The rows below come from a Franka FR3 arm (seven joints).
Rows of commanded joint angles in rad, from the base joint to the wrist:
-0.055 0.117 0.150 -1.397 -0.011 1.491 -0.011
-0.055 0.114 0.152 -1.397 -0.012 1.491 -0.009
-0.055 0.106 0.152 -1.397 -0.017 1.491 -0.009
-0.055 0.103 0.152 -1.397 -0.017 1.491 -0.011
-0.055 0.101 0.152 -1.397 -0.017 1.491 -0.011
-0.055 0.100 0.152 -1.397 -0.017 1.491 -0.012
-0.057 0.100 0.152 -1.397 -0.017 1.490 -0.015
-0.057 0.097 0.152 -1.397 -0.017 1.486 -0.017
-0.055 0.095 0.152 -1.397 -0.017 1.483 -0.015
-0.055 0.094 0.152 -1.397 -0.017 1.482 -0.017
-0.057 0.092 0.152 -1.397 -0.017 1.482 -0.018
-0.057 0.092 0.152 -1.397 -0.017 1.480 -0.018
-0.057 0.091 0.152 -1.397 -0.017 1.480 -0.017
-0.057 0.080 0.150 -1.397 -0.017 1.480 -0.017
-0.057 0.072 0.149 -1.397 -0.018 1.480 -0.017
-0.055 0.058 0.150 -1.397 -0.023 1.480 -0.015
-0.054 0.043 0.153 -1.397 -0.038 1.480 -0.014
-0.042 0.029 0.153 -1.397 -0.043 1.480 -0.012
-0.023 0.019 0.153 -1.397 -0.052 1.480 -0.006
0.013 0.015 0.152 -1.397 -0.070 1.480 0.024
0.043 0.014 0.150 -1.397 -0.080 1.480 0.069
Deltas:
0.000 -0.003 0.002 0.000 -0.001 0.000 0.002
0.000 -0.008 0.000 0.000 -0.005 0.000 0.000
0.000 -0.003 0.000 0.000 0.000 0.000 -0.002
0.000 -0.002 0.000 0.000 0.000 0.000 0.000
0.000 -0.001 0.000 0.000 0.000 0.000 -0.001
-0.002 0.000 0.000 0.000 0.000 -0.001 -0.003
0.000 -0.003 0.000 0.000 0.000 -0.004 -0.002
0.002 -0.002 0.000 0.000 0.000 -0.003 0.002
0.000 -0.001 0.000 0.000 0.000 -0.001 -0.002
-0.002 -0.002 0.000 0.000 0.000 0.000 -0.001
0.000 0.000 0.000 0.000 0.000 -0.002 0.000
0.000 -0.001 0.000 0.000 0.000 0.000 0.001
0.000 -0.011 -0.002 0.000 0.000 0.000 0.000
0.000 -0.008 -0.001 0.000 -0.001 0.000 0.000
0.002 -0.014 0.001 0.000 -0.005 0.000 0.002
0.001 -0.015 0.003 0.000 -0.015 0.000 0.001
0.012 -0.014 0.000 0.000 -0.005 0.000 0.002
0.019 -0.010 0.000 0.000 -0.009 0.000 0.006
0.036 -0.004 -0.001 0.000 -0.018 0.000 0.030
0.030 -0.001 -0.002 0.000 -0.010 0.000 0.045

